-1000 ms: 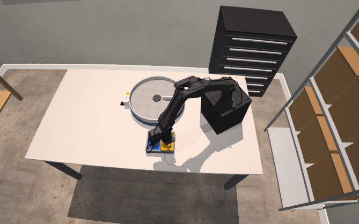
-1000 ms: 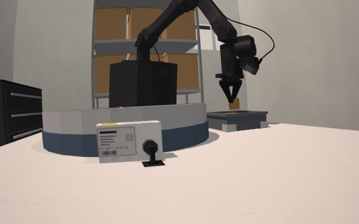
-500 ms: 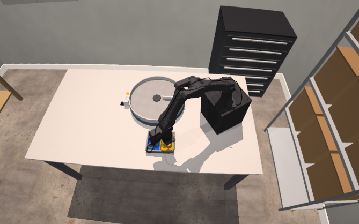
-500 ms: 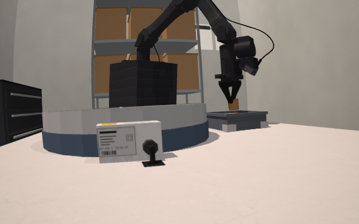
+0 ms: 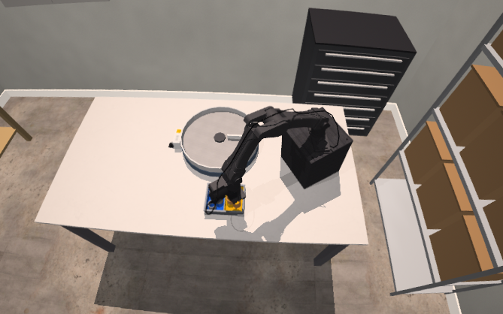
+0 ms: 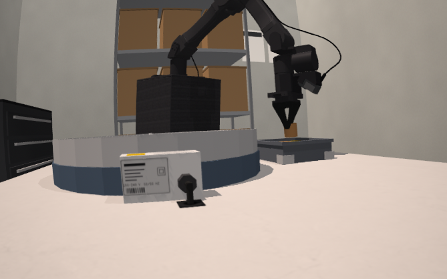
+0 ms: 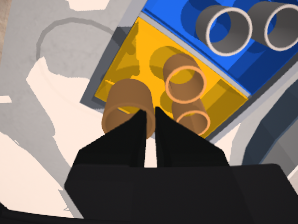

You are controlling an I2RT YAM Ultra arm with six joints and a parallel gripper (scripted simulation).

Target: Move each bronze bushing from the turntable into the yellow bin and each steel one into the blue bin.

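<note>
My gripper is now 20 mm to the left of the yellow bin and 70 mm above it. Also, from my hand: blue bin (90 mm ahead, 30 mm to the right, 70 mm below); then round grey turntable (60 mm ahead, 380 mm to the right, 30 mm below).
</note>
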